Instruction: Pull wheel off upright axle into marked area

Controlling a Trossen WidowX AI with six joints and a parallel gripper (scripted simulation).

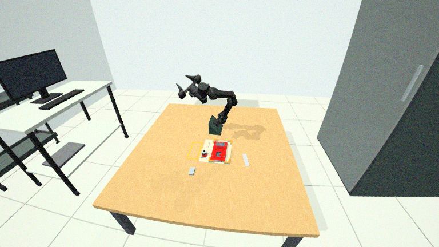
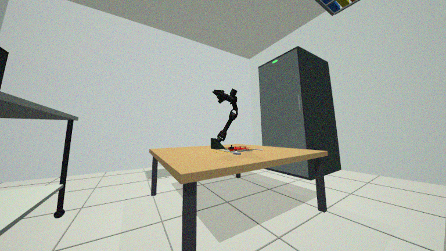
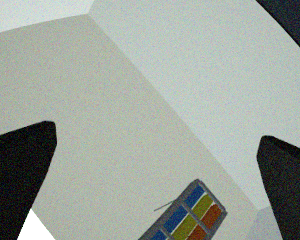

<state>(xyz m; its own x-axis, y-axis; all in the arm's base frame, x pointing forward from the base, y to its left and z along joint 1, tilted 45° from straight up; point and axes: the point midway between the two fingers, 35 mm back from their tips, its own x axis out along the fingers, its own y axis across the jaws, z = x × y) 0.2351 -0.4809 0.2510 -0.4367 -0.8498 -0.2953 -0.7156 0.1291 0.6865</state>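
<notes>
The wheel lies 54 cm below my gripper tip, 14 cm to the left of it and 9 cm ahead of it. From my gripper tip the other things lie so: cream base plate 57 cm below, 24 cm to the left, 4 cm ahead.
</notes>
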